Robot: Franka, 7 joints.
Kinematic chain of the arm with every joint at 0, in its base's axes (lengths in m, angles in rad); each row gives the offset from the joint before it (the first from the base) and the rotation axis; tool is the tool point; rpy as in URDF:
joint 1: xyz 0 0 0.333 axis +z
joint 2: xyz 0 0 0 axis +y
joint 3: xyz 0 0 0.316 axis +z
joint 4: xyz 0.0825 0 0 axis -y
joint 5: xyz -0.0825 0 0.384 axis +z
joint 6: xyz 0 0 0 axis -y
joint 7: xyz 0.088 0 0 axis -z
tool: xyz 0 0 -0.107 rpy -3.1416 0 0
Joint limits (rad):
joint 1: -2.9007..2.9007
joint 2: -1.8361..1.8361
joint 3: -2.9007..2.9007
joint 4: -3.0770..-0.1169
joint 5: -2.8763..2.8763
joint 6: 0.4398..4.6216
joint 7: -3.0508..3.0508
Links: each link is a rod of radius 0.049 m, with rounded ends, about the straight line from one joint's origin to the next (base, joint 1, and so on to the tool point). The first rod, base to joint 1, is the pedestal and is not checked.
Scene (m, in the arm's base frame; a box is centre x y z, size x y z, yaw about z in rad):
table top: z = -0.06
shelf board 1: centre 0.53 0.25 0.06 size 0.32 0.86 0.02 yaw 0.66
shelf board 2: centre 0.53 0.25 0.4 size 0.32 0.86 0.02 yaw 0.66
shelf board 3: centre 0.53 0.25 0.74 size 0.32 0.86 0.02 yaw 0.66
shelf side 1: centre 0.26 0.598 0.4 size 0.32 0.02 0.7 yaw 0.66
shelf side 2: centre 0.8 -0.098 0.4 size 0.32 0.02 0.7 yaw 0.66
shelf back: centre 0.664 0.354 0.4 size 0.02 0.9 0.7 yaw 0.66
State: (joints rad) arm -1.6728 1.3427 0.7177 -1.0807 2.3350 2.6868 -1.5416
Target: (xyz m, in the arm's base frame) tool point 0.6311 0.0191 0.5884
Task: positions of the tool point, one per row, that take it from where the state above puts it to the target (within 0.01 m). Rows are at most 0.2 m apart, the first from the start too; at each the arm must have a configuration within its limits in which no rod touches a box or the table.
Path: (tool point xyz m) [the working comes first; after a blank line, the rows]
Joints at the target: -1.2126 0.8333 1.7077 -1.6505 2.4381 2.7924 -1.5416
Straight joint move there: touches shelf side 2.

1: 0.3733 -0.6377 0.1487
2: 0.4696 -0.5343 0.2586
3: 0.5171 -0.4079 0.3870
4: 0.5090 -0.2657 0.5055
5: 0.4511 -0.1206 0.5884
6: 0.5254 -0.0832 0.5781
7: 0.5863 -0.0360 0.5757
8: 0.6311 0.0191 0.5884

